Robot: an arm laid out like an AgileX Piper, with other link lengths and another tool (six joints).
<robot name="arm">
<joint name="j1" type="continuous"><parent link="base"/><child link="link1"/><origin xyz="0 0 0.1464" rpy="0 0 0"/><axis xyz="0 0 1"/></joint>
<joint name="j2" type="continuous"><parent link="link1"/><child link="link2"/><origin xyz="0 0 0" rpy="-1.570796 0 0"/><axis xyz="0 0 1"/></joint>
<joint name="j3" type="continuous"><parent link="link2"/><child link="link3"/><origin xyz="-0.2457 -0.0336 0" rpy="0 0 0"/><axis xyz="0 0 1"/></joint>
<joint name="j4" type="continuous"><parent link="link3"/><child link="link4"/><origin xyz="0.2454 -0.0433 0" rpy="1.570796 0 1.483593"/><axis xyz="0 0 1"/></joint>
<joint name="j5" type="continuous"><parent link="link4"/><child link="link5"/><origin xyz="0 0 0" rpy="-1.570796 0 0"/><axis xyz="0 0 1"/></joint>
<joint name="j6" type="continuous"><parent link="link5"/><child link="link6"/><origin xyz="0 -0.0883 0" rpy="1.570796 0 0"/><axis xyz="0 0 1"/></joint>
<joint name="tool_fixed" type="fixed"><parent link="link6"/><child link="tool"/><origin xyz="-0.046 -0.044 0.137" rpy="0.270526 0 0.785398"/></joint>
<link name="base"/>
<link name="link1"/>
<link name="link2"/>
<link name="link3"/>
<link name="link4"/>
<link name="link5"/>
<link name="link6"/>
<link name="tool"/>
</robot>
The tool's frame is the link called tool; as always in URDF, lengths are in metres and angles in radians. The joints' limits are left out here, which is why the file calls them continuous.
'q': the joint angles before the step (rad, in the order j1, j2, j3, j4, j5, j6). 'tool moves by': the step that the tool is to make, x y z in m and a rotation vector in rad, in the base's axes. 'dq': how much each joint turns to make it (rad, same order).
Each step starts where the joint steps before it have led.
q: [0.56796 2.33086 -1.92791 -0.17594 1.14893 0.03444]
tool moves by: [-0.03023 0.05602 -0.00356 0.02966 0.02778 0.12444]
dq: [0.10496 0.00057 -0.00001 0.04631 0.00001 -0.03443]
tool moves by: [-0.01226 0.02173 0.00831 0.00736 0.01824 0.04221]
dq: [0.04078 0.00805 -0.05590 0.02162 0.05602 -0.01418]
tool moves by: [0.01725 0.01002 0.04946 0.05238 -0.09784 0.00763]
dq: [0.00177 -0.04558 -0.07693 -0.02432 0.01409 -0.00255]
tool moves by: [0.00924 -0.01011 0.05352 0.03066 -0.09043 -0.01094]
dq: [-0.01290 -0.09690 -0.00158 -0.03562 0.00998 0.00001]
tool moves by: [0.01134 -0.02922 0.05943 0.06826 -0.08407 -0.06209]
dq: [-0.05534 -0.11720 0.00566 -0.00147 0.00437 0.00654]
